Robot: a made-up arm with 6 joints. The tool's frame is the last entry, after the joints. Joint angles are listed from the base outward.
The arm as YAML. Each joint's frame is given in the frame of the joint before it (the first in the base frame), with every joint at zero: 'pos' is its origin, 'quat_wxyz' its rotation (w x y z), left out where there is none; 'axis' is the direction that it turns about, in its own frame. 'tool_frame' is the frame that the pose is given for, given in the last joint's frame.
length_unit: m
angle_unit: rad
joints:
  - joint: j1
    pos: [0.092, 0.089, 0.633]
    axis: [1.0, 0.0, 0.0]
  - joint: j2
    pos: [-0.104, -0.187, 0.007]
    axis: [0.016, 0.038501, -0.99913]
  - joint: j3
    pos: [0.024, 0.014, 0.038]
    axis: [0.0, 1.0, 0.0]
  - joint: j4
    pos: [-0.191, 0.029, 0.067]
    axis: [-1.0, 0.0, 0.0]
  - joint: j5
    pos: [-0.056, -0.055, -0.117]
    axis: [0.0, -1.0, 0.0]
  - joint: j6
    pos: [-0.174, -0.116, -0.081]
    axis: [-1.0, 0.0, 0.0]
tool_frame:
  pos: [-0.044, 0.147, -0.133]
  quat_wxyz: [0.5, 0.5, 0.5, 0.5]
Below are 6 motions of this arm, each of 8 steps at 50 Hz.
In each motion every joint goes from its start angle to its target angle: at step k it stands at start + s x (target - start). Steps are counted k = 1, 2, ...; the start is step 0. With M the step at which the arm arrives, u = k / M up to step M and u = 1 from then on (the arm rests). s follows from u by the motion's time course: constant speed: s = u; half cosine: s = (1 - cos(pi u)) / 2; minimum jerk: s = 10 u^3 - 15 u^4 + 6 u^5.
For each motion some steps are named. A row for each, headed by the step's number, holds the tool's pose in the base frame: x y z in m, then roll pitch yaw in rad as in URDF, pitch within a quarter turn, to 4 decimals.
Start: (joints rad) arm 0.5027 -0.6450 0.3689 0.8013 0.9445 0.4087
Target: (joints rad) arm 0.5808 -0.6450 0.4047 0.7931 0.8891 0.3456
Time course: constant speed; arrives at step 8
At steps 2, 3, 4, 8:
2: 0.0326 -0.3809 0.2921 0.4790 0.6212 1.9215
3: 0.0290 -0.3790 0.2874 0.4923 0.6112 1.9339
4: 0.0253 -0.3770 0.2827 0.5052 0.6010 1.9460
8: 0.0107 -0.3687 0.2648 0.5542 0.5588 1.9929

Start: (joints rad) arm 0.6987 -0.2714 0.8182 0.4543 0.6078 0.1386
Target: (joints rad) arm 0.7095 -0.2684 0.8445 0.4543 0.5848 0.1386
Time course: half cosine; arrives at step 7
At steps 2, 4, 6, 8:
2: -0.3461 -0.3060 0.3682 1.4448 -0.1338 2.1565
4: -0.3482 -0.3093 0.3721 1.4609 -0.1400 2.1629
6: -0.3497 -0.3120 0.3752 1.4738 -0.1450 2.1680
8: -0.3500 -0.3124 0.3757 1.4757 -0.1458 2.1688

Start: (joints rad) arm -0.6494 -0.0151 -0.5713 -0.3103 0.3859 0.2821
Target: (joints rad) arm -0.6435 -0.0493 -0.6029 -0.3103 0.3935 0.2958
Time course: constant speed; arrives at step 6
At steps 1, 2, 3, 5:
1: -0.0889 -0.2471 0.3190 0.5951 0.5518 1.5201
2: -0.0861 -0.2477 0.3185 0.5916 0.5518 1.5249
3: -0.0833 -0.2482 0.3181 0.5880 0.5516 1.5298
5: -0.0777 -0.2492 0.3172 0.5809 0.5513 1.5394

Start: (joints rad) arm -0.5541 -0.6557 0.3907 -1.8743 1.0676 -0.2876
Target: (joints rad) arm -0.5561 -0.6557 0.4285 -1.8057 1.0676 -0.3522
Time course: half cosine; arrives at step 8
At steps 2, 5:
2: -0.3459 0.3105 0.8351 1.8211 -1.1588 0.6990
5: -0.3497 0.3054 0.8308 1.7674 -1.1632 0.7592

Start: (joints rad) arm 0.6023 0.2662 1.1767 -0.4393 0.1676 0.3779
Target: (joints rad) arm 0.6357 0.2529 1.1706 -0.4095 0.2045 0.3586
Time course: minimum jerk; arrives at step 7
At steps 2, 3, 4, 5, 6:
2: -0.4066 -0.0323 0.9199 2.8251 -0.5356 1.1634
3: -0.4083 -0.0345 0.9148 2.8163 -0.5407 1.1666
4: -0.4104 -0.0372 0.9087 2.8057 -0.5468 1.1705
5: -0.4121 -0.0393 0.9035 2.7967 -0.5521 1.1738
6: -0.4130 -0.0405 0.9007 2.7918 -0.5550 1.1756

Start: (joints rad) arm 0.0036 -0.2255 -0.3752 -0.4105 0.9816 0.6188
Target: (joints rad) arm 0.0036 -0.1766 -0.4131 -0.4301 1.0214 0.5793
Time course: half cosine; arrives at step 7
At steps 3, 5, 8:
3: 0.0161 0.0206 0.2618 0.3358 -0.2352 1.3318
5: 0.0265 0.0276 0.2680 0.3079 -0.2632 1.3304
8: 0.0312 0.0305 0.2708 0.2951 -0.2754 1.3301

